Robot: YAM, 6 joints.
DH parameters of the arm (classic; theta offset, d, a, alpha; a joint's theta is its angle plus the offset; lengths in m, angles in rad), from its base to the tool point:
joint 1: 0 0.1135 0.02 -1.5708
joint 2: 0 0 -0.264 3.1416
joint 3: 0.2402 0 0.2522 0
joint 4: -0.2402 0 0.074 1.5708
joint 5: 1.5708 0 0 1.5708
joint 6: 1.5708 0.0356 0 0
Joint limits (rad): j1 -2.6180..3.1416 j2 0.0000..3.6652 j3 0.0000..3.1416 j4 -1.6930..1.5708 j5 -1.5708..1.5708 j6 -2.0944..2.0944
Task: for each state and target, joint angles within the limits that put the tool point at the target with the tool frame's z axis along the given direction. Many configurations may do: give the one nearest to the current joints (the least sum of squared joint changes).
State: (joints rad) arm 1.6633 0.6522 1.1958 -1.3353 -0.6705 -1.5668
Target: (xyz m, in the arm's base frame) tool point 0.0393 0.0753 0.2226 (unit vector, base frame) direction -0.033 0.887 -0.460
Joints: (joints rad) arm 0.8239 0.2826 0.4311 -0.7803 -0.6777 -1.5668
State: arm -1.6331 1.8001 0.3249 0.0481 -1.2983 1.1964
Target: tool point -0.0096 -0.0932 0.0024 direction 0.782 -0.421 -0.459
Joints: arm -2.0173 2.2152 0.0024 0.7333 -1.0916 1.1964
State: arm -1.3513 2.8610 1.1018 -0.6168 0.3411 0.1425
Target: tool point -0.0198 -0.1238 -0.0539 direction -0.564 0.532 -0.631
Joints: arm -1.5688 2.4868 0.5210 -0.3065 0.5982 0.1425
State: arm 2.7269 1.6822 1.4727 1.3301 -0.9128 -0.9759
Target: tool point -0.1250 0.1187 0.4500 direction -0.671 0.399 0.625
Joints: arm 2.3398 0.8501 0.8856 0.6571 -0.2062 -0.9759
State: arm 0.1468 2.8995 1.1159 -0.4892 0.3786 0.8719
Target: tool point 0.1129 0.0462 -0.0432 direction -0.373 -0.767 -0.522
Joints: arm 0.5275 2.5069 0.5887 -0.5883 0.4950 0.8719
